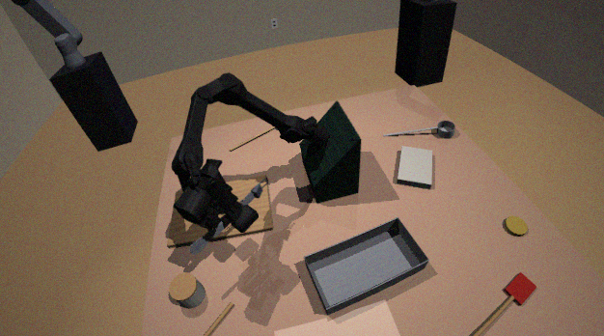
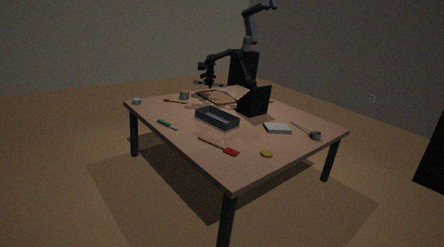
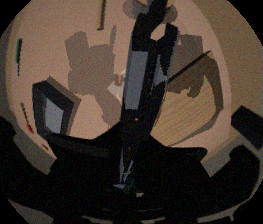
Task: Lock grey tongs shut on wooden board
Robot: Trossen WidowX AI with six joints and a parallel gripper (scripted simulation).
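Right now my gripper tip is 17 cm past the wooden board, 8 cm to the left of it and 13 cm above it. The rest, counted from my gripper tip: tan-topped cylinder (12 cm ahead, 19 cm to the right, 10 cm below); white block (10 cm behind, 65 cm to the left, 12 cm below); roasting tin (19 cm ahead, 31 cm to the left, 10 cm below).
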